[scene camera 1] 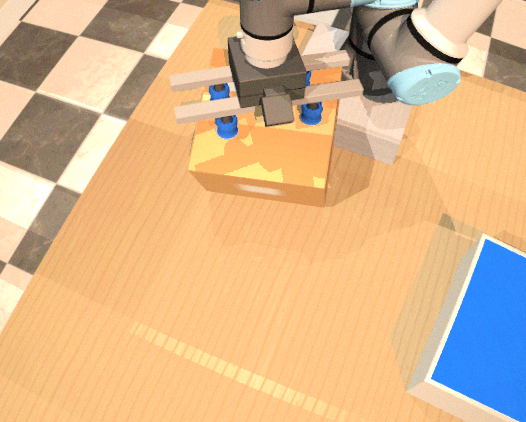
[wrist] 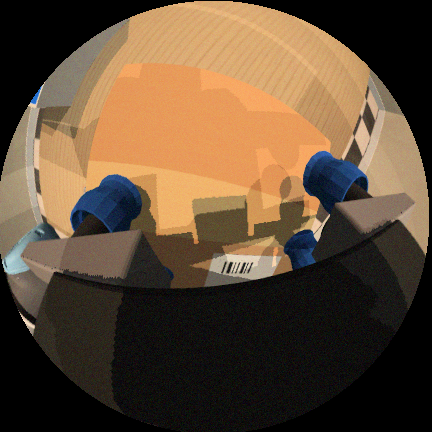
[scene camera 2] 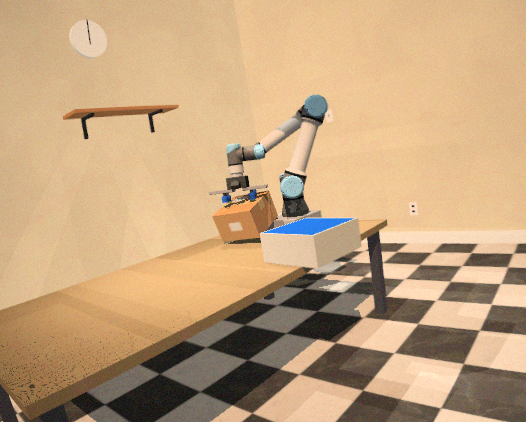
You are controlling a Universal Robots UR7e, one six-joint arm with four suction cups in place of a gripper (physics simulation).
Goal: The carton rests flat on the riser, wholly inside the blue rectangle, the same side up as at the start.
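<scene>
The brown carton [scene camera 1: 260, 150] [scene camera 2: 246, 226] [wrist: 175, 115] is tilted, with its labelled front end low near the table and its far end raised. Whether its low edge touches the table is unclear. My suction gripper [scene camera 1: 266, 102] [scene camera 2: 239, 196] [wrist: 220, 200] is over its top. The front cups appear apart from the sloping top. The rear cups seem to hold the raised far part, but that contact is mostly hidden. The white riser [scene camera 1: 447, 312] [scene camera 2: 290, 252] stands apart from the carton; its top bears the blue rectangle [scene camera 1: 490, 325] [scene camera 2: 312, 226].
The wooden table [scene camera 1: 225, 300] [scene camera 2: 150, 285] bears the riser. The arm's pale base block [scene camera 1: 367, 142] stands close beside the carton in scene camera 1. A wall shelf [scene camera 2: 122, 111] hangs behind the table in scene camera 2.
</scene>
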